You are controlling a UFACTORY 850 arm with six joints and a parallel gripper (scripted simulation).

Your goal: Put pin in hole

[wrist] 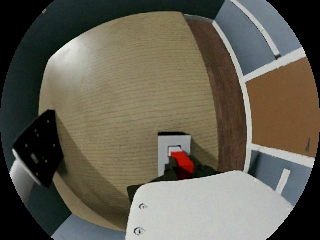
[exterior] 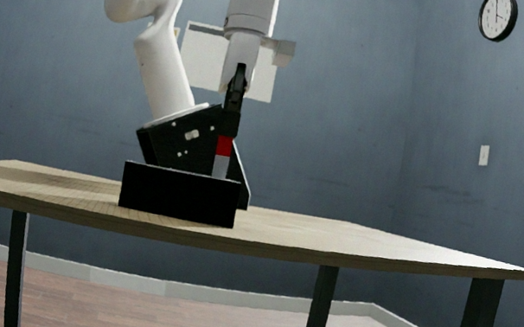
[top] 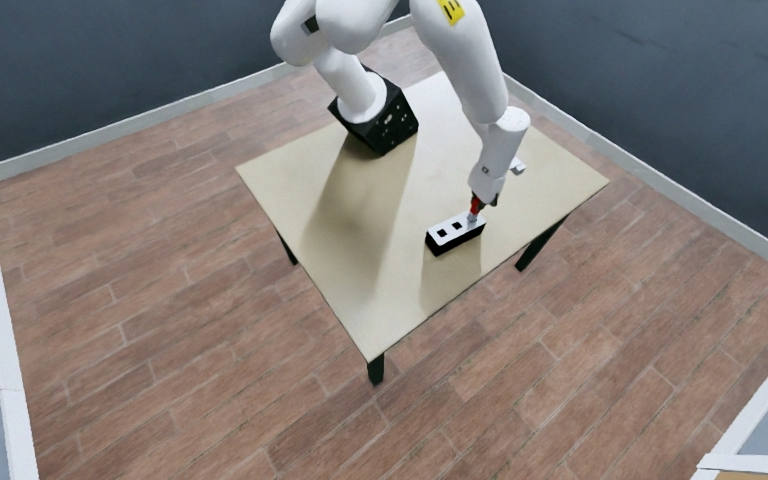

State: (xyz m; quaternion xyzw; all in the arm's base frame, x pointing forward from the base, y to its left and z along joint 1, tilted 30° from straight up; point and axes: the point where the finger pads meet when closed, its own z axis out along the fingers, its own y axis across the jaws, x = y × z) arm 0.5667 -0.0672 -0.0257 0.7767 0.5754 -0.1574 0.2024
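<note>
Now: the black block 12 cm below my hand, 6 cm to the right of it and 2 cm behind it. From my hand the other things lie so: pin 2 cm below.
</note>
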